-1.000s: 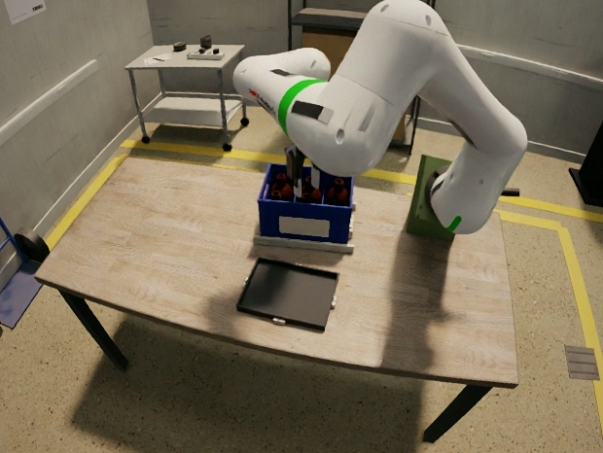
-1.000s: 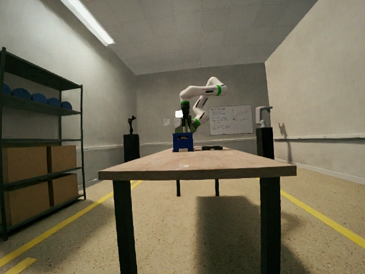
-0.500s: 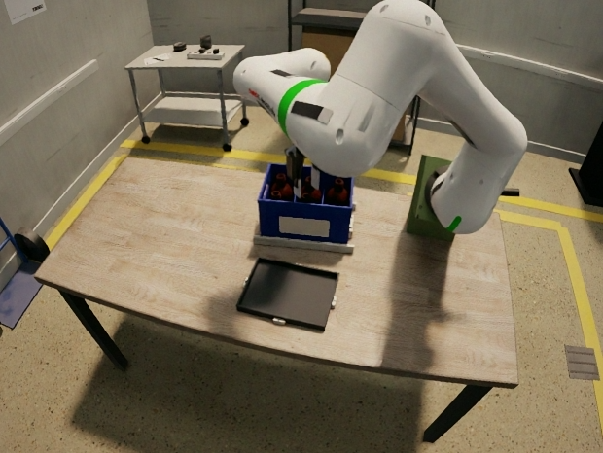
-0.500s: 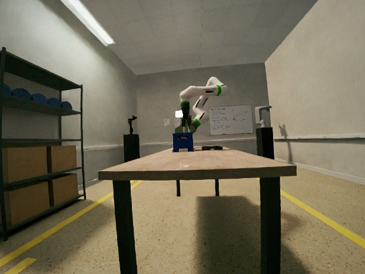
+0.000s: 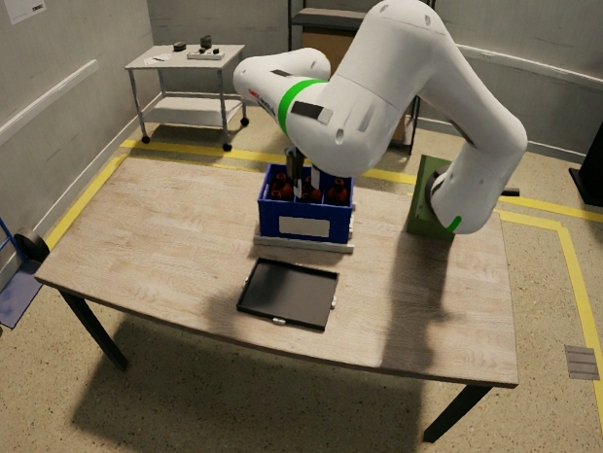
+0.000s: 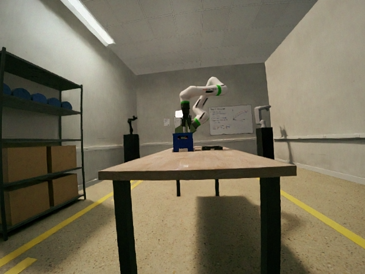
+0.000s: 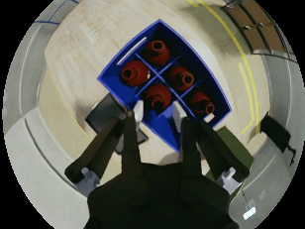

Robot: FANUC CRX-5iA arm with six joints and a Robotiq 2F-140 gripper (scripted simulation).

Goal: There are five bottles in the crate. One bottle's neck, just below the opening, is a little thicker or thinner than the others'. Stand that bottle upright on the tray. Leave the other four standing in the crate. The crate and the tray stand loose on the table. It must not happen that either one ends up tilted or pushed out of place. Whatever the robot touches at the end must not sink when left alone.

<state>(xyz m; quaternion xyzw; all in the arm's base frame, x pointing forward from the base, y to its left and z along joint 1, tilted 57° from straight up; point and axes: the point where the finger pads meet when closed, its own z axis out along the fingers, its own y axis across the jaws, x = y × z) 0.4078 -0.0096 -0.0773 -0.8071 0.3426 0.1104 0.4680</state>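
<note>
Right now the blue crate is 13 cm below my hand and 4 cm to the right of it. The rest, counted from my hand: dark tray 24 cm to the left, 20 cm below; then bottle 13 cm below, 8 cm to the right.
</note>
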